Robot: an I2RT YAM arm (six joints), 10 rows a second.
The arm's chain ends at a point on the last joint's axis. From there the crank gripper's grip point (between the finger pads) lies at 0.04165 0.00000 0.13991 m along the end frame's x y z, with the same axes.
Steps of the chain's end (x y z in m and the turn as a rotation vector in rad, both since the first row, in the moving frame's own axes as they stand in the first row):
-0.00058 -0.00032 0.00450 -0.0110 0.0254 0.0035
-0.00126 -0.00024 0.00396 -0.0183 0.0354 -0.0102
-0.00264 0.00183 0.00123 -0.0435 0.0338 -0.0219
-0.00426 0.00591 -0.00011 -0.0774 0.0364 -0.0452
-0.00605 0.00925 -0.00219 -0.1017 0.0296 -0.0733
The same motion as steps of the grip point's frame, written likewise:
0.00296 0.00136 0.00339 -0.0110 0.0254 0.0035
0.00368 0.00186 0.00238 -0.0183 0.0354 -0.0102
0.00212 0.00692 -0.00037 -0.0435 0.0338 -0.0219
0.00100 0.01467 -0.00206 -0.0774 0.0364 -0.0452
-0.00153 0.02018 -0.00405 -0.1017 0.0296 -0.0733

